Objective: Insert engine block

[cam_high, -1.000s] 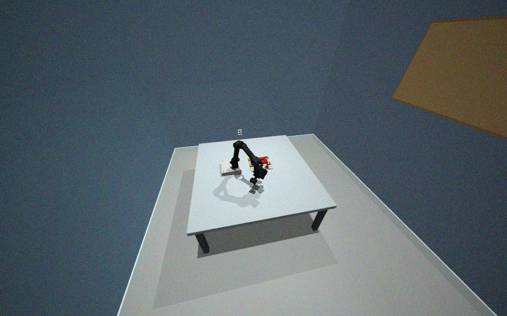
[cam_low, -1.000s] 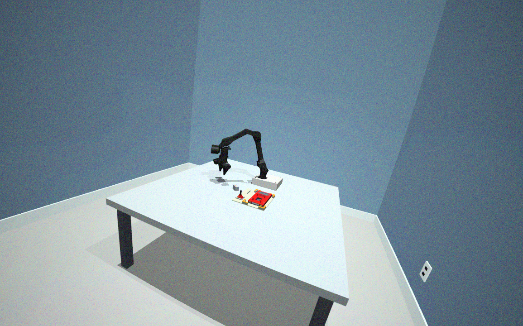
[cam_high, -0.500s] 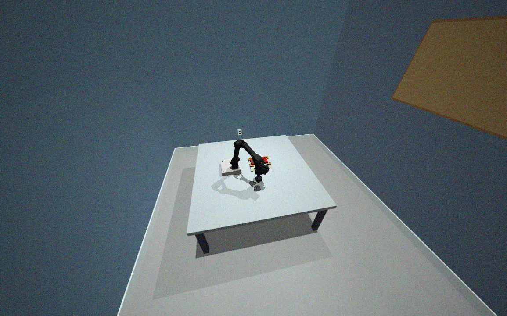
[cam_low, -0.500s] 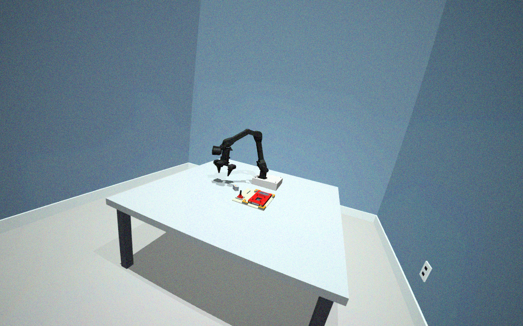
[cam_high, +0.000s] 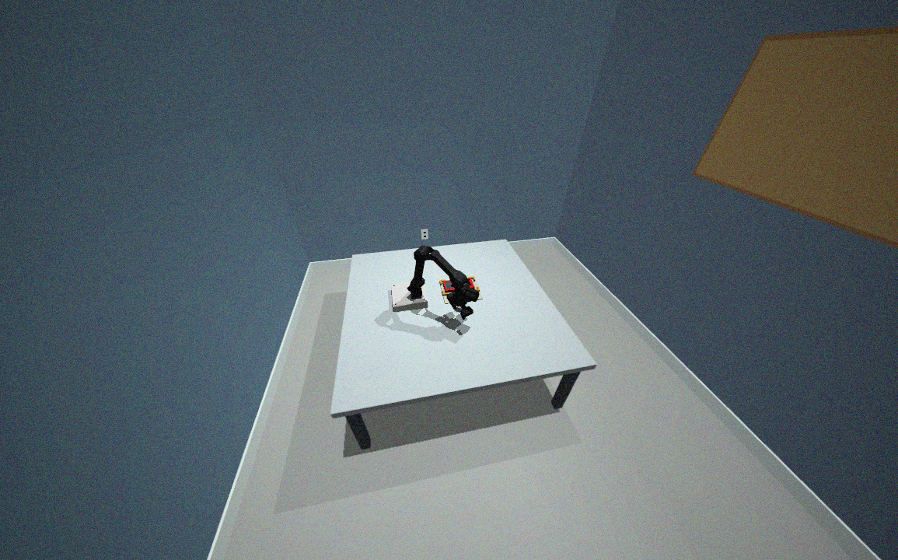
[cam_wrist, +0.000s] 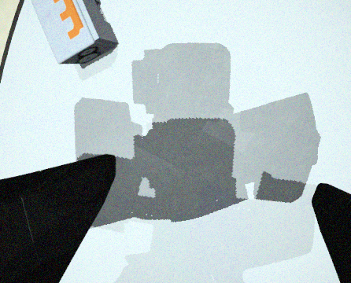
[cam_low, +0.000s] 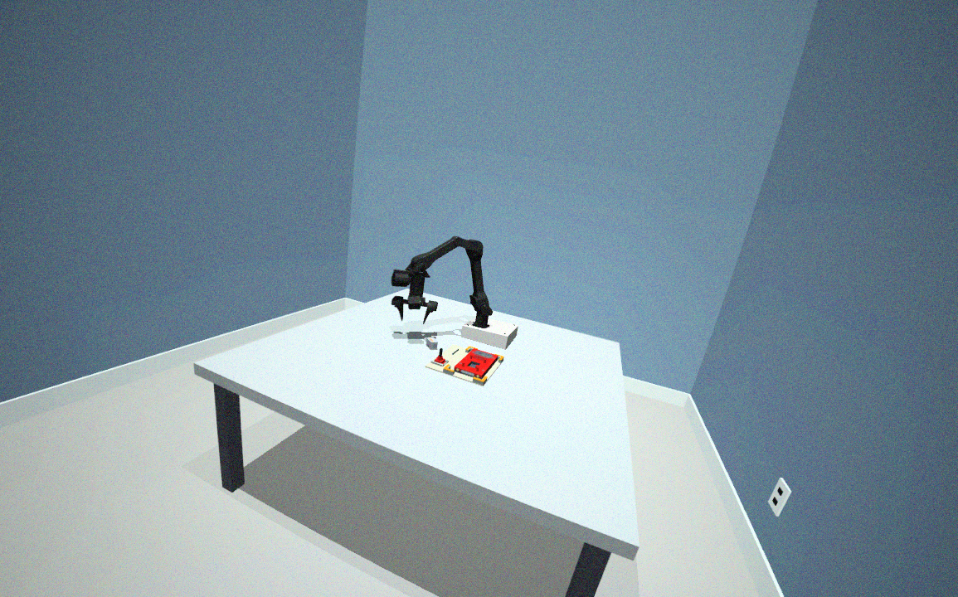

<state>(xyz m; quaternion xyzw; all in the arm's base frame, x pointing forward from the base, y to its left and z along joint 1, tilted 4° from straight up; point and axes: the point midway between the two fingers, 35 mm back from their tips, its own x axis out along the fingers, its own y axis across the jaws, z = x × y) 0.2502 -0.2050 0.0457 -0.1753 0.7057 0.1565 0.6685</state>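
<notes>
The engine block is 2 cm ahead of my gripper tip, 11 cm to the left of it and 6 cm below it.
</notes>
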